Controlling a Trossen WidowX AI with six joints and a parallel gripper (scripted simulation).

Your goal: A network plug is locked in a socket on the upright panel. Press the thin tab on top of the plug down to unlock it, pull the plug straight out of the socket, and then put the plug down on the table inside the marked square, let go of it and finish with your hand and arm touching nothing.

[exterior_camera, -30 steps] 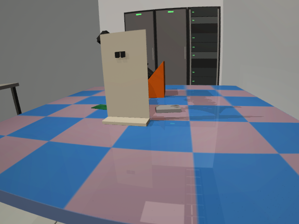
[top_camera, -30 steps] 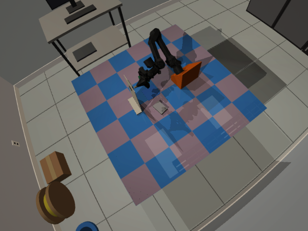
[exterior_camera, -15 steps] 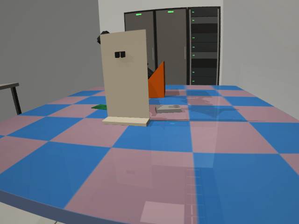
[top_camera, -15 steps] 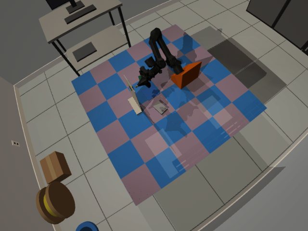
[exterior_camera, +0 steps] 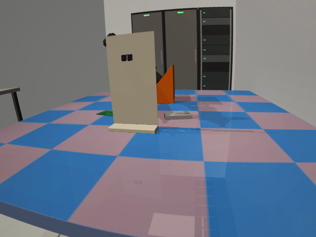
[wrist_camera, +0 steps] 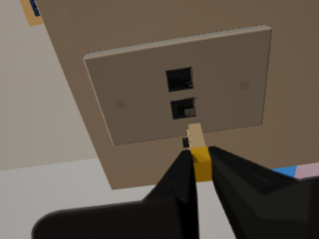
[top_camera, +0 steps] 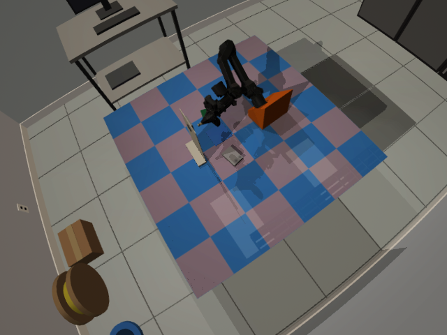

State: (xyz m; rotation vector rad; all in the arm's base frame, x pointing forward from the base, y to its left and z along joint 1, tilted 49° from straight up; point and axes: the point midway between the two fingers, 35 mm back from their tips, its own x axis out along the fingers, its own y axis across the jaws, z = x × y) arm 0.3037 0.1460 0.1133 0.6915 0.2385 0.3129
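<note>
Right now the upright panel is 10 cm below my gripper tip and 7 cm ahead of it. Round my gripper tip: network plug 1 cm ahead; then flat grey slab 24 cm below, 13 cm to the left, 9 cm behind; then green square 24 cm below, 21 cm to the right, 9 cm behind.
</note>
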